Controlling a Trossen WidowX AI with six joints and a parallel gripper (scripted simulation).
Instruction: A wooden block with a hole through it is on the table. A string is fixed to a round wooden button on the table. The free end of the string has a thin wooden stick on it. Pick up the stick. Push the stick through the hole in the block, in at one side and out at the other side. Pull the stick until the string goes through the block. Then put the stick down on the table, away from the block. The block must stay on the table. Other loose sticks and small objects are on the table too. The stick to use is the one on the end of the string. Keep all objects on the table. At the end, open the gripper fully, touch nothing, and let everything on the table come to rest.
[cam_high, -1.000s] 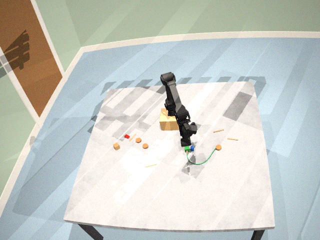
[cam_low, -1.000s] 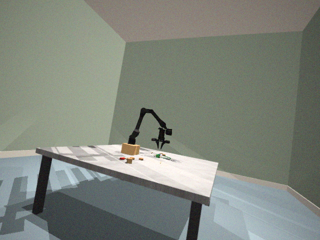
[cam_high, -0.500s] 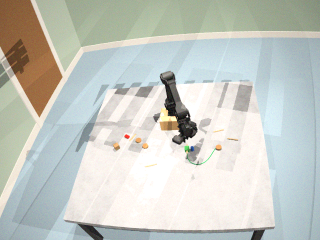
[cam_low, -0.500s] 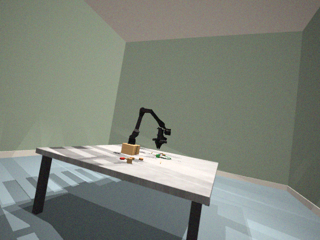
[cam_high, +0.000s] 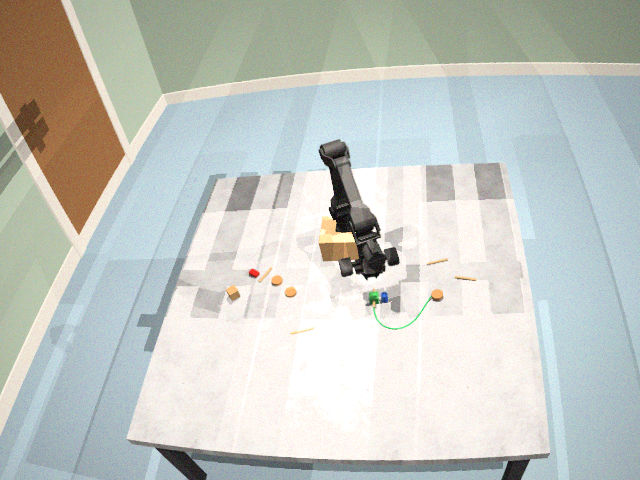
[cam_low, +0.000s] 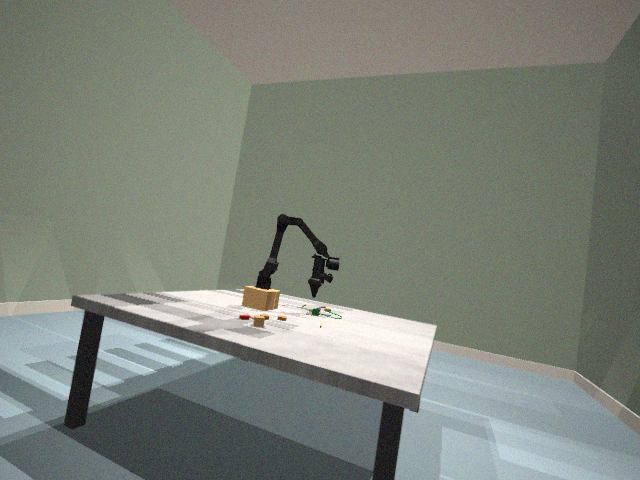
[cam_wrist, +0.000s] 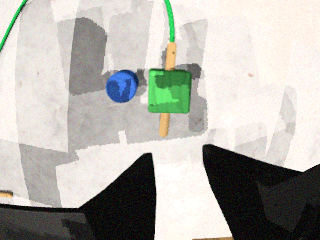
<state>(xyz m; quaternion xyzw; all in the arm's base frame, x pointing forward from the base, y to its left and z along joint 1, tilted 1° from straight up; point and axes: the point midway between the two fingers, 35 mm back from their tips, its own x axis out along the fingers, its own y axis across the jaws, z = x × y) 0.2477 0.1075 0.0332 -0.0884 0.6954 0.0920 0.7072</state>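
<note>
Right now my gripper tip is 20 mm short of the green cube and 70 mm above it. Round my gripper tip: blue cylinder (20 mm ahead, 40 mm to the left, 70 mm below); then round wooden button (10 mm ahead, 210 mm to the left, 80 mm below); then thin wooden stick (40 mm ahead, 70 mm below).
</note>
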